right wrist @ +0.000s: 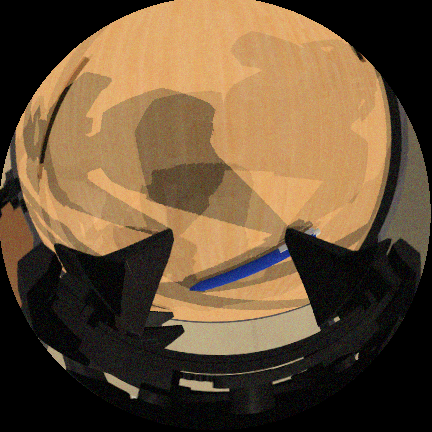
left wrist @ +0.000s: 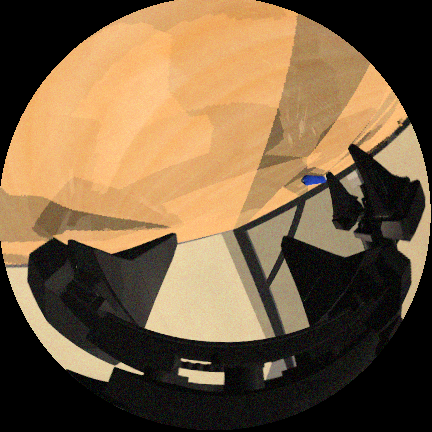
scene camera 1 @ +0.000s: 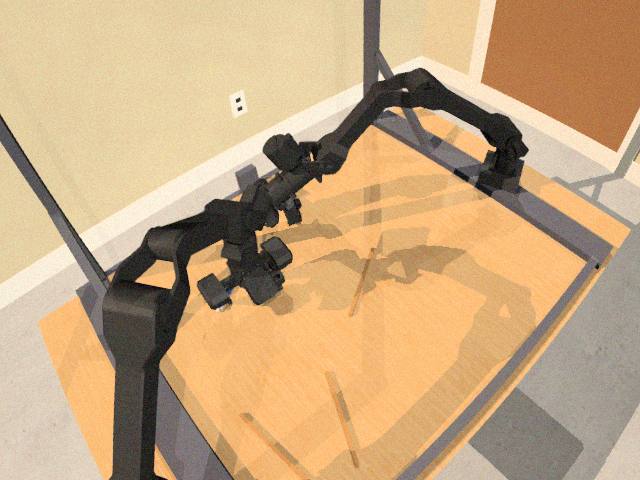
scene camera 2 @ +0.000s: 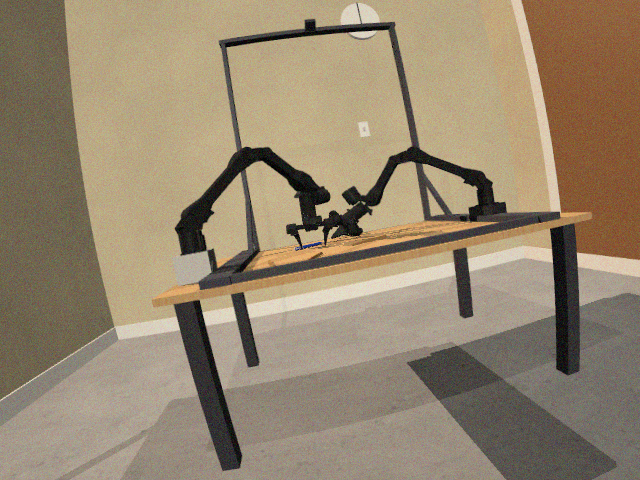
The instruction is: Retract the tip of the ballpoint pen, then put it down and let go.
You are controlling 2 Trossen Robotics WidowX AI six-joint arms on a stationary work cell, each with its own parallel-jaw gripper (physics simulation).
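Places are measured from the left arm's base along level axes (x ahead, y left, z up), in metres.
Pixels of known places: left gripper, fingertip midpoint: [right wrist: 176, 319] [left wrist: 230, 240]; right gripper, fingertip midpoint: [right wrist: 231, 235] [left wrist: 336, 161] [scene camera 2: 313, 247]; left arm's base, origin of the base link: [scene camera 1: 503, 165] [scene camera 2: 486, 204]; right arm's base, origin of the base link: [scene camera 2: 193, 252].
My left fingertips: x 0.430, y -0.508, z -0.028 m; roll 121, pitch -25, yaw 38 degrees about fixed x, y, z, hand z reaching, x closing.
Note:
Ahead of a thing's pixels: the offset from my left fingertips to its top centre. Level surfaces: height alone.
The blue pen @(0.130 m ahead, 0.073 m left, 0.015 m down) [right wrist: 240, 271] [scene camera 2: 310, 246] [left wrist: 314, 180] lies on the table. In the right wrist view its pointed end is toward the lower left, and its silver clip and button end are partly hidden by a finger. No separate writing tip can be made out at this size. In scene camera 1 the arm hides most of it. My right gripper [right wrist: 231, 235] [scene camera 2: 313, 246] [left wrist: 336, 161] is open and empty, with its fingertips low around the pen, one close to the button end. My left gripper [left wrist: 230, 240] is open and empty, above the table beside the right one.
Thin wooden strips @(0.004 m ahead, 0.312 m left, 0.020 m down) [scene camera 1: 361, 281] @(0.278 m ahead, 0.400 m left, 0.020 m down) [scene camera 1: 341, 418] @(0.380 m ahead, 0.328 m left, 0.020 m down) [scene camera 1: 273, 441] lie on the table @(0.026 m down) [scene camera 1: 413, 330]. One strip [right wrist: 55, 120] shows at the left in the right wrist view. Dark frame rails border the table. The two wrists are close together in scene camera 1.

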